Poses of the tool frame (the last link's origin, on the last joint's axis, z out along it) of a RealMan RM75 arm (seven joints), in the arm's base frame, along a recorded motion.
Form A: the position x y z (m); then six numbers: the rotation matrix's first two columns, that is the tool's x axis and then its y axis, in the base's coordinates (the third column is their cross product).
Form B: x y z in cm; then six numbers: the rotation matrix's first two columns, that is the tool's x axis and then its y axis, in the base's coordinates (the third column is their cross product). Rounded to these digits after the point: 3 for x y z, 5 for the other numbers.
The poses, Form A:
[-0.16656 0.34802 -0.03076 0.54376 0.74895 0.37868 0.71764 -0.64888 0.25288]
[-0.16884 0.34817 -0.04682 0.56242 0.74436 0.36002 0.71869 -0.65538 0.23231]
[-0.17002 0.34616 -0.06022 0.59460 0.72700 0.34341 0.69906 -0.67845 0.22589]
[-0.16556 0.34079 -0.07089 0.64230 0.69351 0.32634 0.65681 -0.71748 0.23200]
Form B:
[-16.656 34.802 -3.076 0.54376 0.74895 0.37868 0.71764 -0.64888 0.25288]
[-16.884 34.817 -4.682 0.56242 0.74436 0.36002 0.71869 -0.65538 0.23231]
[-17.002 34.616 -6.022 0.59460 0.72700 0.34341 0.69906 -0.67845 0.22589]
[-16.556 34.079 -7.089 0.64230 0.69351 0.32634 0.65681 -0.71748 0.23200]

